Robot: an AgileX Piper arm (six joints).
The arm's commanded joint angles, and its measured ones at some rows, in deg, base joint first. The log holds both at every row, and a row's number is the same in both.
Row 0, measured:
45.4 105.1 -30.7 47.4 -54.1 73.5
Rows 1 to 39, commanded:
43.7 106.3 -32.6 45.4 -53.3 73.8
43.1 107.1 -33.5 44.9 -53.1 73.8
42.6 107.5 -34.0 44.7 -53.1 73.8
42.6 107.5 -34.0 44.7 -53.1 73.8
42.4 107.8 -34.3 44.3 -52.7 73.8
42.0 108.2 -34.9 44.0 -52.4 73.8
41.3 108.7 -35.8 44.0 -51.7 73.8
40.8 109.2 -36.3 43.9 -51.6 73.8
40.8 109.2 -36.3 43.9 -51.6 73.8
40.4 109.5 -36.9 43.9 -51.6 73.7
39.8 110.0 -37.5 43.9 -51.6 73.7
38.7 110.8 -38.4 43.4 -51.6 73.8
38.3 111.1 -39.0 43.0 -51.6 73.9
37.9 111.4 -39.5 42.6 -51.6 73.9
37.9 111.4 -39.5 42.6 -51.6 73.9
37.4 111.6 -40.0 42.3 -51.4 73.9
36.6 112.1 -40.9 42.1 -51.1 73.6
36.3 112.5 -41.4 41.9 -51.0 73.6
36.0 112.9 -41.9 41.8 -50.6 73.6
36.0 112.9 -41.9 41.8 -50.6 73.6
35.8 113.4 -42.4 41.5 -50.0 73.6
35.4 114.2 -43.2 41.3 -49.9 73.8
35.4 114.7 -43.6 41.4 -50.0 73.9
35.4 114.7 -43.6 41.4 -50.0 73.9
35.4 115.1 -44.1 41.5 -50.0 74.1
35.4 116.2 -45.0 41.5 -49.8 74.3
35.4 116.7 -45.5 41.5 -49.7 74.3
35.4 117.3 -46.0 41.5 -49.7 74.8
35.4 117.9 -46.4 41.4 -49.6 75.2
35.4 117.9 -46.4 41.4 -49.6 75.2
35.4 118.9 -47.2 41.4 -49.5 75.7
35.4 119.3 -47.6 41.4 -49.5 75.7
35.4 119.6 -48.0 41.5 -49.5 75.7
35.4 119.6 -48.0 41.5 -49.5 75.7
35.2 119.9 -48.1 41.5 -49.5 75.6
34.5 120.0 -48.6 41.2 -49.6 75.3
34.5 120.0 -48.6 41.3 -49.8 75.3
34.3 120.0 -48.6 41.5 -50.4 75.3
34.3 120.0 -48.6 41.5 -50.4 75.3
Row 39, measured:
35.1 120.0 -48.1 41.8 -49.7 75.3
